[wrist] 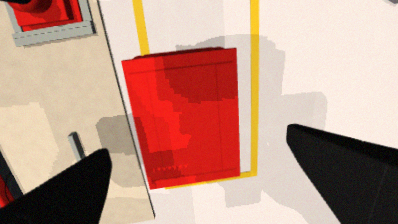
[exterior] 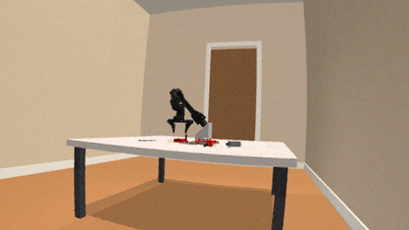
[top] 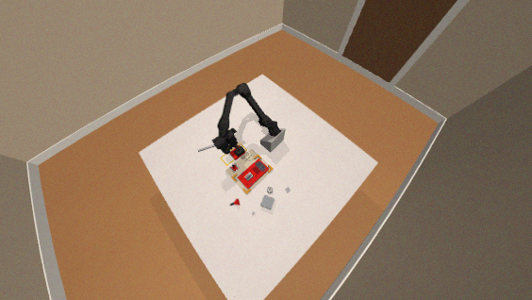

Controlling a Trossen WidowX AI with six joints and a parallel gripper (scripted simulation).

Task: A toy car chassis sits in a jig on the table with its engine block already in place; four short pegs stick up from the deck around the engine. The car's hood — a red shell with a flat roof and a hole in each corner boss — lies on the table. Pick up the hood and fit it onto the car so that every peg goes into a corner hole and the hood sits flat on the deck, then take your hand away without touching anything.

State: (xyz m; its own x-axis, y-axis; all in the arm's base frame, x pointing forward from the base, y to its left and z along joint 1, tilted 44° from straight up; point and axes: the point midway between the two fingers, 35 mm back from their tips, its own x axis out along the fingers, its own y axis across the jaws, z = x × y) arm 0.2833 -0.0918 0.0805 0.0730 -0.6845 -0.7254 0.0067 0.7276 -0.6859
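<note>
The red hood lies 5 cm below my gripper tip and 1 cm behind it. From my gripper tip the other things lie so: thin grey rod (19 cm to the right, 13 cm ahead, 6 cm below); grey engine block (21 cm to the left, 5 cm ahead, 4 cm below); tiny grey piece (44 cm to the left, 9 cm behind, 6 cm below).
</note>
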